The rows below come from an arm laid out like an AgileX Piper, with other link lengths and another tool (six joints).
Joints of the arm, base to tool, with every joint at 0 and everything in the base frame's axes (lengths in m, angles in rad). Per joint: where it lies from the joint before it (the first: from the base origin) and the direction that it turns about. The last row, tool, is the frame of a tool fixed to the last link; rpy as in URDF.
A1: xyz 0 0 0.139 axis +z
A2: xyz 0 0 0 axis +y
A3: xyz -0.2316 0 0.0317 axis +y
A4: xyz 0.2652 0 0.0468 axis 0.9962 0 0.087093
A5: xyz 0 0 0 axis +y
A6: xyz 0.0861 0 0.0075 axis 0.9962 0 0.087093
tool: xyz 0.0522 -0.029 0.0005 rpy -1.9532 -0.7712 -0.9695
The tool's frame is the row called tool.
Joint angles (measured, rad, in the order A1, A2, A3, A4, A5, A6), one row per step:
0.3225 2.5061 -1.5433 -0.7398 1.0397 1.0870
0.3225 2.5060 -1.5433 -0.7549 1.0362 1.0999
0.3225 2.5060 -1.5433 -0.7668 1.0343 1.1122
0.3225 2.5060 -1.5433 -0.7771 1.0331 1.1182
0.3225 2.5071 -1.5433 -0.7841 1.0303 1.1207
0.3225 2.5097 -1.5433 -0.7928 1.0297 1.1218
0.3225 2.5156 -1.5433 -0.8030 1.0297 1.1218
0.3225 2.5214 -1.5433 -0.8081 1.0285 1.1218
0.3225 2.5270 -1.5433 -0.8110 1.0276 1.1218
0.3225 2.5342 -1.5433 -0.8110 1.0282 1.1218
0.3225 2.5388 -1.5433 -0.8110 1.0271 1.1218
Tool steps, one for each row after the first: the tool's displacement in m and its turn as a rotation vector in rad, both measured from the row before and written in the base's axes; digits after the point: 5 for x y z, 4 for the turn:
0.00152 -0.00060 0.00060 -0.0062 -0.0128 0.0029
0.00105 -0.00050 0.00050 -0.0053 -0.0109 0.0002
0.00099 -0.00049 0.00051 -0.0051 -0.0064 0.0037
0.00073 -0.00027 -0.00019 -0.0024 -0.0033 0.0047
0.00048 -0.00060 -0.00043 -0.0056 -0.0003 0.0061
0.00007 -0.00091 -0.00145 -0.0080 0.0035 0.0079
-0.00033 -0.00053 -0.00184 -0.0040 0.0039 0.0045
-0.00056 -0.00041 -0.00189 -0.0028 0.0043 0.0027
-0.00128 -0.00045 -0.00251 -0.0027 0.0071 -0.0003
-0.00069 -0.00019 -0.00173 -0.0006 0.0038 0.0005

